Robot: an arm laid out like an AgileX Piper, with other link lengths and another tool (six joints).
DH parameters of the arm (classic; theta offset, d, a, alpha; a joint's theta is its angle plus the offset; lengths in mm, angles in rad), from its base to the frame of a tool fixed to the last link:
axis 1: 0 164.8 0 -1.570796
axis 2: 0.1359 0 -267.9 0
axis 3: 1.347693 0 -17.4 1.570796
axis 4: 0 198.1 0 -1.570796
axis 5: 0 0 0 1.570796
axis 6: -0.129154 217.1 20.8 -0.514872
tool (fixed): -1.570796 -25.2 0 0
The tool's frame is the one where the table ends.
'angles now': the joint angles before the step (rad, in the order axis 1, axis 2, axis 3, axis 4, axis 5, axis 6). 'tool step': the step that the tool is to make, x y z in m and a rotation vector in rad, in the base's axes. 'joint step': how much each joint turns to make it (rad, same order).
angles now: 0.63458 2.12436 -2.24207 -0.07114 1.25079 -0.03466
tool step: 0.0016 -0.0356 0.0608 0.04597 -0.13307 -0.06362
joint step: -0.05191 -0.13978 0.00417 -0.04042 0.00025 0.00106
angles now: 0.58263 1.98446 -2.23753 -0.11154 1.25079 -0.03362
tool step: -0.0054 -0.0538 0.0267 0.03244 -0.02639 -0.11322
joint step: -0.11207 -0.12970 0.09146 0.01132 -0.00020 0.00668
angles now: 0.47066 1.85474 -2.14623 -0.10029 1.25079 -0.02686
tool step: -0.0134 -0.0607 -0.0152 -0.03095 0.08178 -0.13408
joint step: -0.13428 -0.09754 0.18324 0.00317 0.00170 0.00098
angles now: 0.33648 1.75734 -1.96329 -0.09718 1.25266 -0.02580
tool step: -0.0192 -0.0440 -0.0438 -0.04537 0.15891 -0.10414
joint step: -0.10552 -0.03230 0.20523 0.00120 -0.00780 -0.00018
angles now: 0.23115 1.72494 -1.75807 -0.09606 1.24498 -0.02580
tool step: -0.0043 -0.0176 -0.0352 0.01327 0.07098 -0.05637
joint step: -0.06538 0.00955 0.14040 0.02775 -0.08333 -0.00097
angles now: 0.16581 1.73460 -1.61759 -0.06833 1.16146 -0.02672
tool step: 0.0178 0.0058 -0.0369 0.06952 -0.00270 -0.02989
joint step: -0.02818 0.06800 0.08395 0.06827 -0.16513 0.00016
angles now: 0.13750 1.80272 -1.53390 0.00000 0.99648 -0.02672
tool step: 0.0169 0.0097 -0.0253 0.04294 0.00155 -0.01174
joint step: -0.00015 0.07996 0.00409 0.04440 -0.08839 -0.00018
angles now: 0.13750 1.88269 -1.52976 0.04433 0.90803 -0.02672
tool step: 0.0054 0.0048 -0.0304 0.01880 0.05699 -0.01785
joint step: -0.00013 0.08490 0.00107 0.02490 -0.03254 0.00902
